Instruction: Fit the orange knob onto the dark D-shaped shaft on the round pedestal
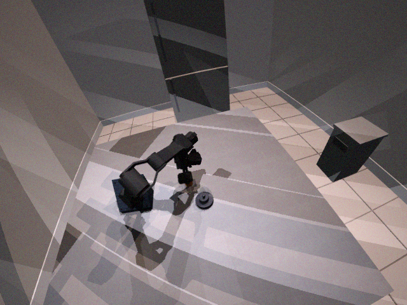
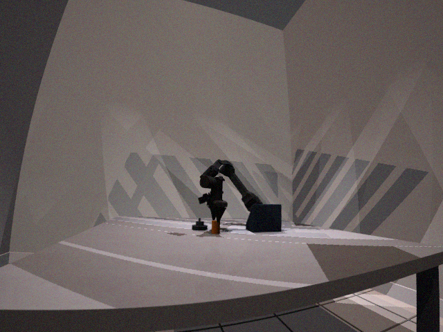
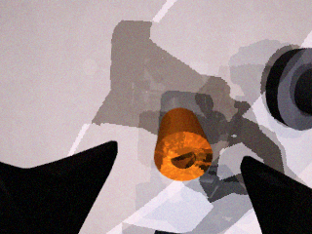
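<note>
Right now my gripper tip is 3 cm above the orange knob. Round my gripper tip: round pedestal: 13 cm to the right, 5 cm ahead, 3 cm below.
</note>
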